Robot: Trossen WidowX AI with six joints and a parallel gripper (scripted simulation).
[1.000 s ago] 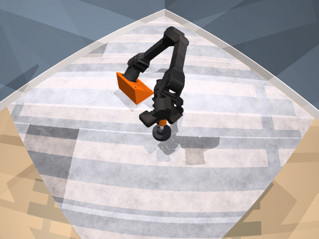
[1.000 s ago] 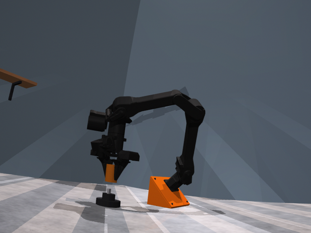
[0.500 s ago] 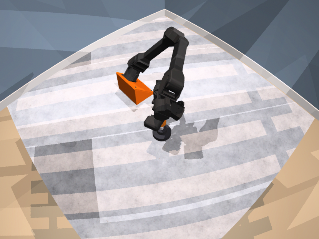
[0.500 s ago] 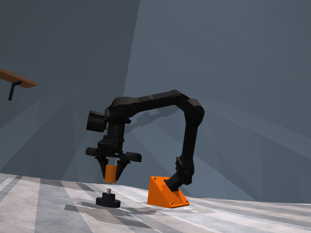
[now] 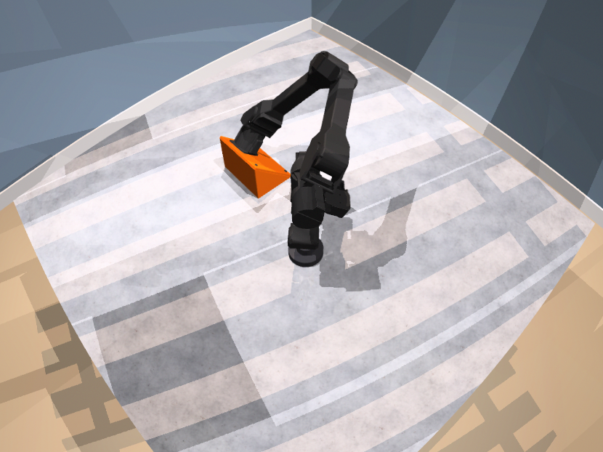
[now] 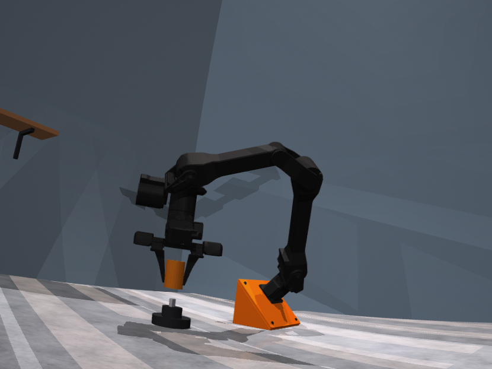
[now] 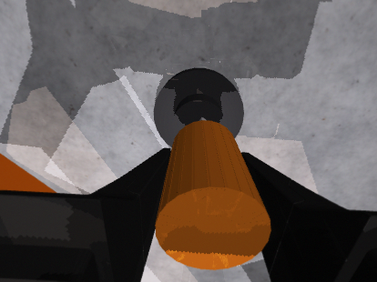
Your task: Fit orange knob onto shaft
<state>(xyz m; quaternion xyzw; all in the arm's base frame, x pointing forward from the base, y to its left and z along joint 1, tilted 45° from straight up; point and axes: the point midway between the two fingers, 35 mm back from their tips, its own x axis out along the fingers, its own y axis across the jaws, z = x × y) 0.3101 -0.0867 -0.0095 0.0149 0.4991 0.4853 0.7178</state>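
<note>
My gripper tip is 6 cm above the black round pedestal. Also, from my gripper tip: orange knob: 3 cm above.
</note>
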